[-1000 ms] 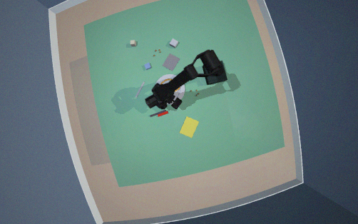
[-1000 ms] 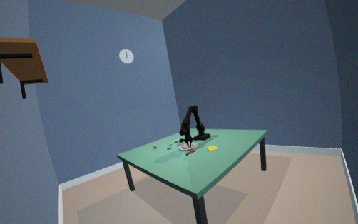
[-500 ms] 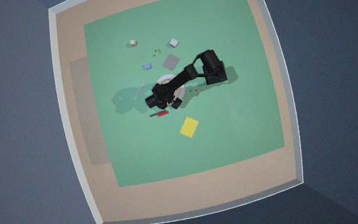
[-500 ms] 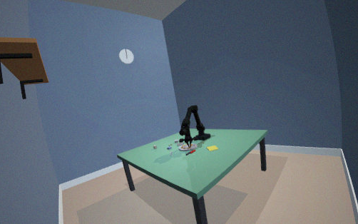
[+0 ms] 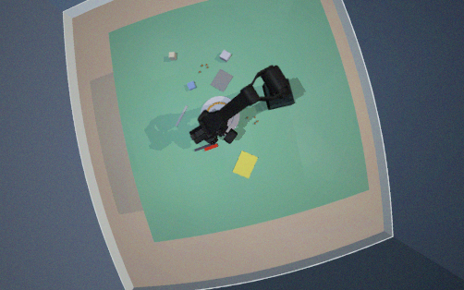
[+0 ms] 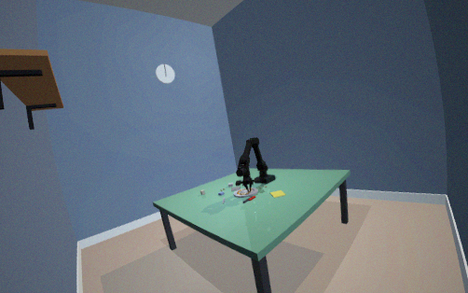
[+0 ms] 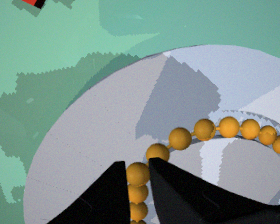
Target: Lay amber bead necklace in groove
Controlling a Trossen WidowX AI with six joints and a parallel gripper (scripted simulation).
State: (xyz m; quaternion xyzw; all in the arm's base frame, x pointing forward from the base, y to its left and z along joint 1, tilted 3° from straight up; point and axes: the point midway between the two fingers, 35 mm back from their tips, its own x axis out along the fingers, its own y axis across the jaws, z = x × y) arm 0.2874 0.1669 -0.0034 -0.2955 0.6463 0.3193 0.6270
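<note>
The round grey bead board lies 60 mm to the right of my gripper tip and 10 mm below it. From my gripper tip the other things lie so: yellow pad (190 mm to the left, 130 mm behind, 20 mm below); grey rod (200 mm ahead, 70 mm to the right, 20 mm below); red-handled tool (90 mm to the left, 60 mm ahead, 20 mm below).
</note>
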